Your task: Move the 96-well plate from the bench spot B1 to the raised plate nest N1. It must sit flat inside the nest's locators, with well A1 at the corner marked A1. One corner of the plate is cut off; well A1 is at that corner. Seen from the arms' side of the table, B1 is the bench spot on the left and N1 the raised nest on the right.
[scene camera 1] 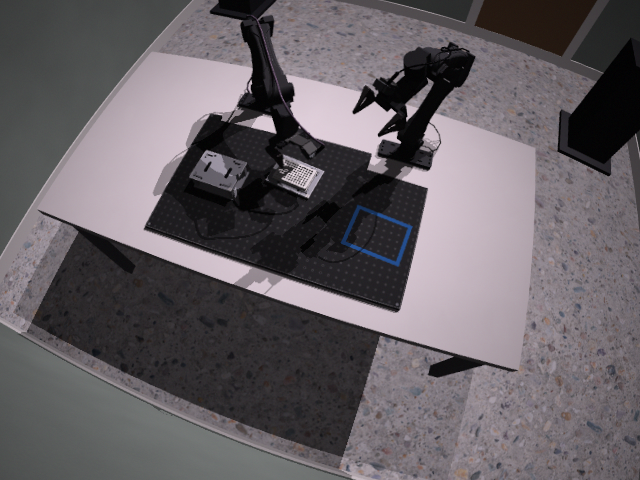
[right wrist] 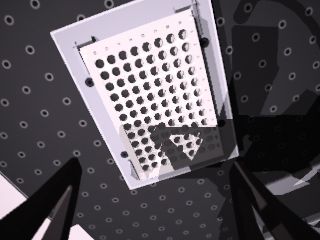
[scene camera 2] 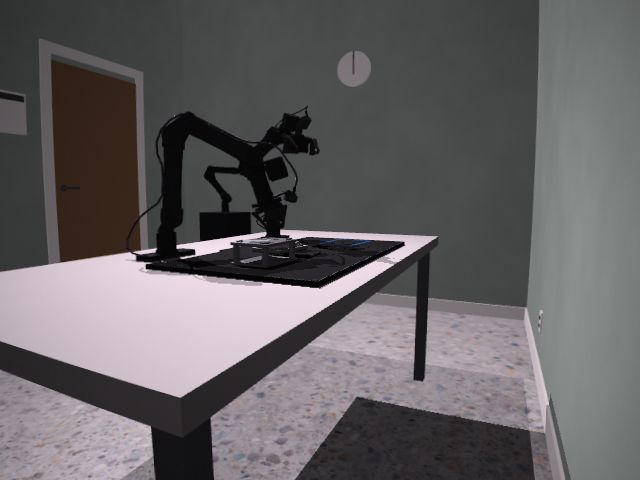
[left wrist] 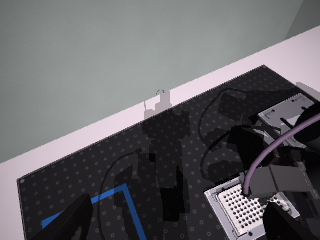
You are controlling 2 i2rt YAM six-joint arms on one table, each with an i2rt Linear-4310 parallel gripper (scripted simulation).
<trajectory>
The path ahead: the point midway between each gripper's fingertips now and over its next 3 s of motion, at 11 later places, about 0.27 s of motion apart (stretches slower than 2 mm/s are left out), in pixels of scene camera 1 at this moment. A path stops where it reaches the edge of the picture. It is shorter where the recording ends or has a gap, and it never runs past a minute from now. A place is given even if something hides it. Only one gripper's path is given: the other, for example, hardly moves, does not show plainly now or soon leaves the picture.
The left gripper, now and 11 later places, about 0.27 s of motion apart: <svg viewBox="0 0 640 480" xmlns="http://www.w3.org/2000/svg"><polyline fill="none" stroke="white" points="365,124 369,106 376,99 378,96 378,94 377,93 376,92 368,92 341,99 313,111 301,116 298,115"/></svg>
</trajectory>
